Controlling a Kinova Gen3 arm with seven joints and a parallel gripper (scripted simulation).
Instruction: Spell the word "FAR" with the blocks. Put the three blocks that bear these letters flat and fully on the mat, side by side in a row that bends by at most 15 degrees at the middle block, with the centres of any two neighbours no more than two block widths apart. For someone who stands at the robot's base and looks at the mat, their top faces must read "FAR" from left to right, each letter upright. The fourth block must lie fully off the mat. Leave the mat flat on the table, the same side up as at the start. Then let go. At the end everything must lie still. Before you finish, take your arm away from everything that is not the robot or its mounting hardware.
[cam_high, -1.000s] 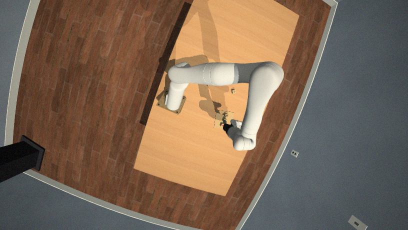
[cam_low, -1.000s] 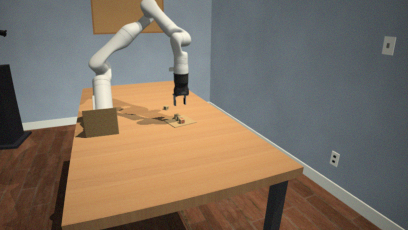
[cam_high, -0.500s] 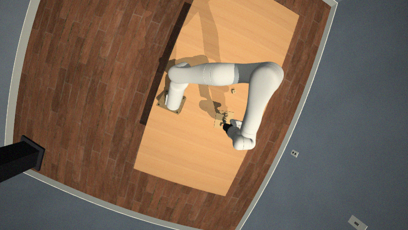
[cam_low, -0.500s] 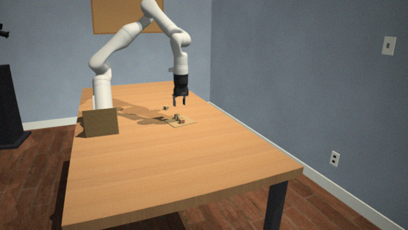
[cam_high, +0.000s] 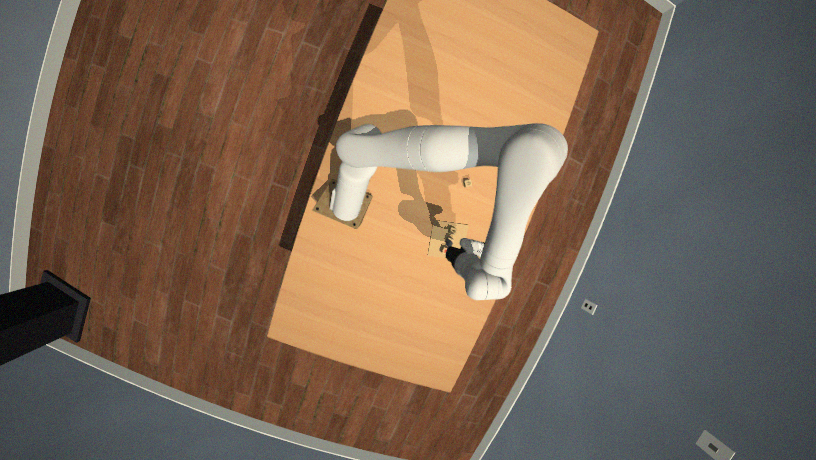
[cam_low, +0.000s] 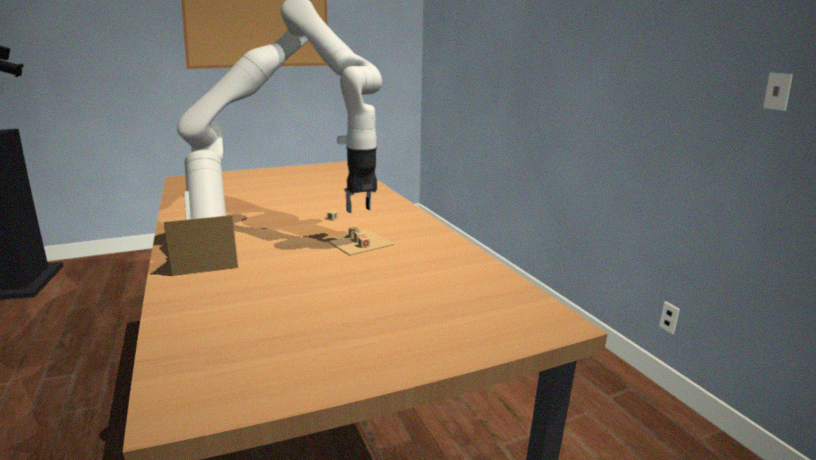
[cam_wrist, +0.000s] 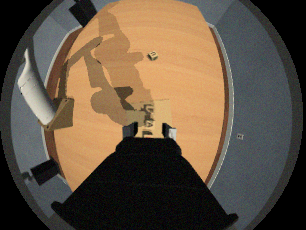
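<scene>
The tan mat is 11 cm below my hand.
</scene>
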